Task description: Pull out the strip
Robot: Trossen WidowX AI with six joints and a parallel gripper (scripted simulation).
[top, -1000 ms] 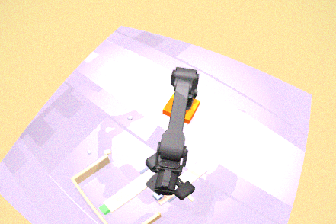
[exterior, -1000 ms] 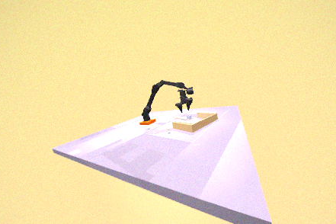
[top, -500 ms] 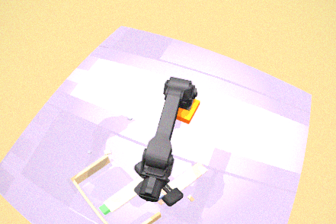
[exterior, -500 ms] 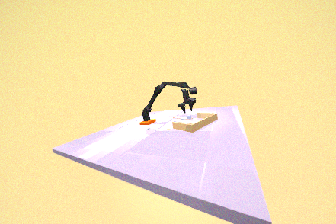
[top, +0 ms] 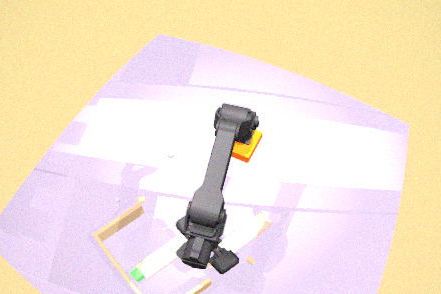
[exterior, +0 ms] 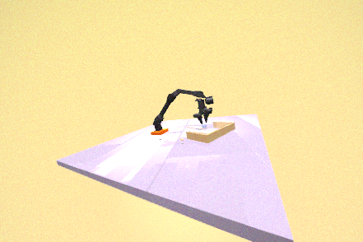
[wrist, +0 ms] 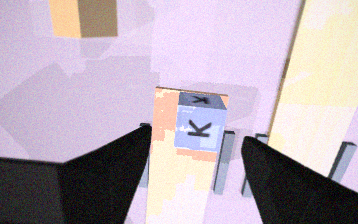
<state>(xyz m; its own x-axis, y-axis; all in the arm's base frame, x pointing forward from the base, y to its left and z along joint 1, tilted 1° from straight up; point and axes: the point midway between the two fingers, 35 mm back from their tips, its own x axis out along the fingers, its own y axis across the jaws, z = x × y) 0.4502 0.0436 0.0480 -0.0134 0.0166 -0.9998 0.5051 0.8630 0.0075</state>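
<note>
Now: the pale blue cube marked k 3 cm below my gripper tip. Round my gripper tip: tan block 12 cm to the left, 5 cm below, 4 cm behind; peach-orange strip 9 cm behind, 6 cm to the left, 5 cm below.
</note>
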